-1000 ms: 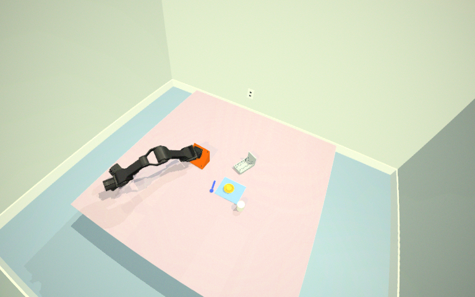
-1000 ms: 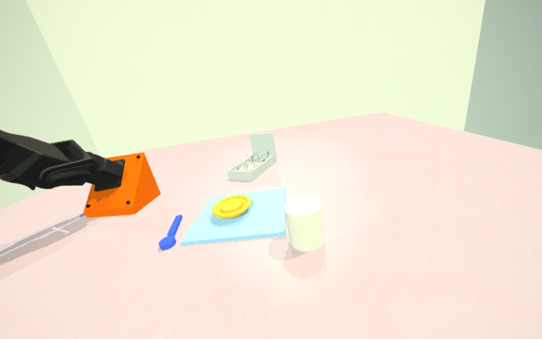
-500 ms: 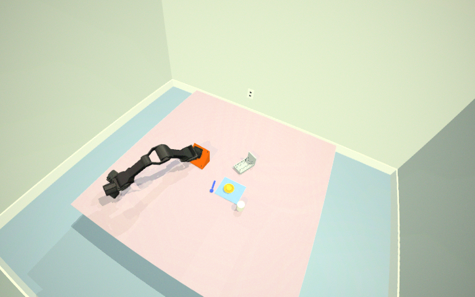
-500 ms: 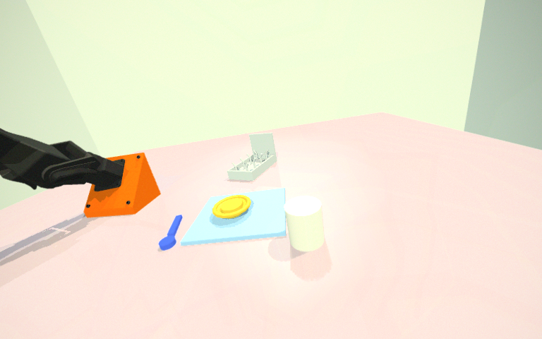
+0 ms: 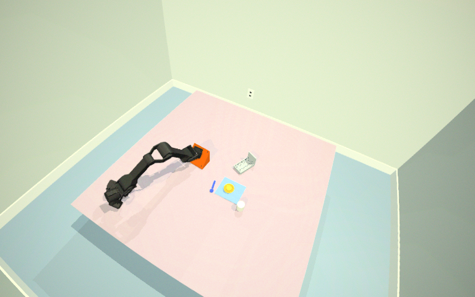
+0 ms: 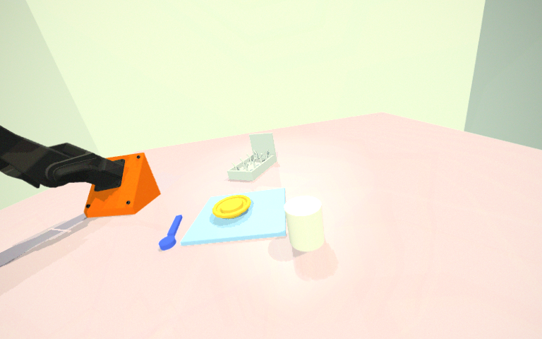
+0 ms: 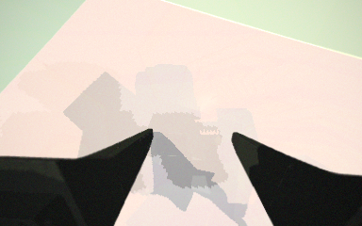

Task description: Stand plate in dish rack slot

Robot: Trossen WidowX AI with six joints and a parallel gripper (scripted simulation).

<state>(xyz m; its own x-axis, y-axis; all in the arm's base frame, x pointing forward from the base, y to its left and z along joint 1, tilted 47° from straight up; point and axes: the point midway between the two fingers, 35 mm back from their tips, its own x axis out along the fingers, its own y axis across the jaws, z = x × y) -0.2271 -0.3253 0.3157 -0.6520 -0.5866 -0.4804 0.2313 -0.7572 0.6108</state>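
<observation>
Right now my gripper tip is 54 cm short of the yellow plate, 36 cm to the right of it and 1 cm below it. The rest, counted from my gripper tip: light blue mat 55 cm ahead, 36 cm to the left; blue spoon 45 cm ahead, 32 cm to the left; cream cup 65 cm ahead, 29 cm to the left, 2 cm above.
</observation>
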